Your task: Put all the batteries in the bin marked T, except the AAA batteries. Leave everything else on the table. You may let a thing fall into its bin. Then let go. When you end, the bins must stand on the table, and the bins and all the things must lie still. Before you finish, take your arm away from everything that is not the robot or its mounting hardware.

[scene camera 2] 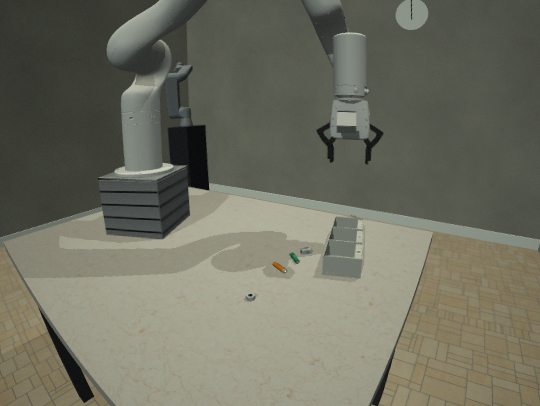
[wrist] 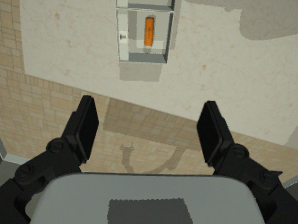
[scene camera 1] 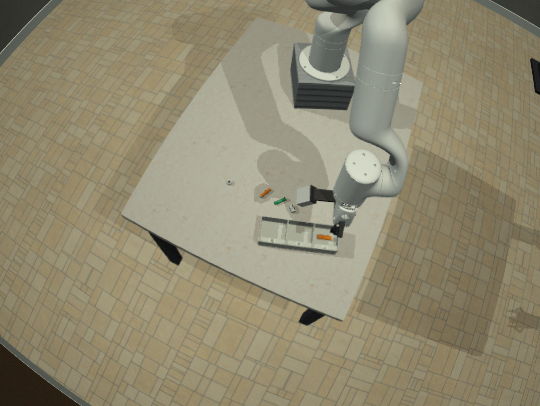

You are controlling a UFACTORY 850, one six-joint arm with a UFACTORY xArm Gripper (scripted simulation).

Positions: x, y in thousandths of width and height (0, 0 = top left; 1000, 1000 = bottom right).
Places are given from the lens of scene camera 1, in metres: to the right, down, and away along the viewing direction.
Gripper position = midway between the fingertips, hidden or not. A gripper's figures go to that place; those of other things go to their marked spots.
my gripper (scene camera 1: 623, 536): 0.18, 0.04, 1.16
grey three-compartment bin row (scene camera 1: 506, 573): 0.01, 0.09, 1.34
